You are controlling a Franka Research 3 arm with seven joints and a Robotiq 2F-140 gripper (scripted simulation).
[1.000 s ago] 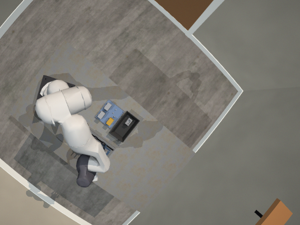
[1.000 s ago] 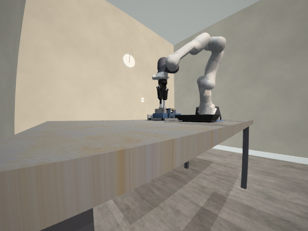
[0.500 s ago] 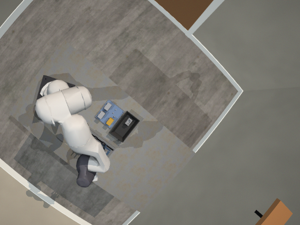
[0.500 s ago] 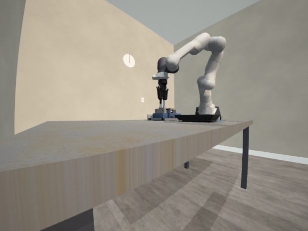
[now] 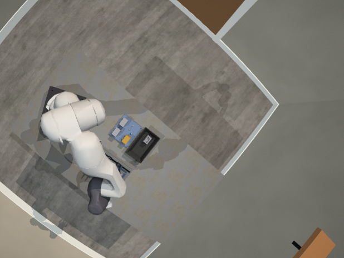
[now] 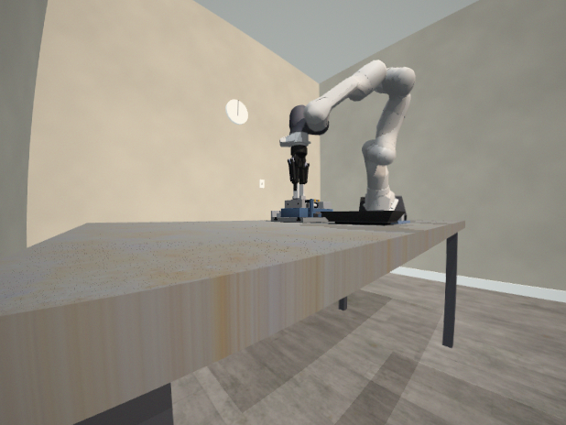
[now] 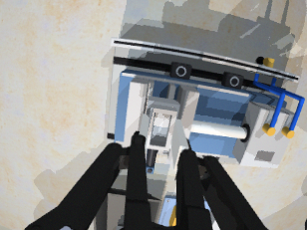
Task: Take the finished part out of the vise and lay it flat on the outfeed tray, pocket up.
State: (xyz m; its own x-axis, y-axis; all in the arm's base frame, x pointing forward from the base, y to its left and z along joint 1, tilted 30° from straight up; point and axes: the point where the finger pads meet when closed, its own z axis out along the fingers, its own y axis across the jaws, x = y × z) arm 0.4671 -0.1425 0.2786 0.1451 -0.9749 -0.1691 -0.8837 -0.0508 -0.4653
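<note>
The blue vise lies 100 mm below my hand, 70 mm behind it and 10 mm to the right of it. The rest, counted from my hand: orange block 240 mm to the left, 130 mm behind, 110 mm below; blue fixture plate 280 mm to the left, 180 mm behind, 130 mm below.
</note>
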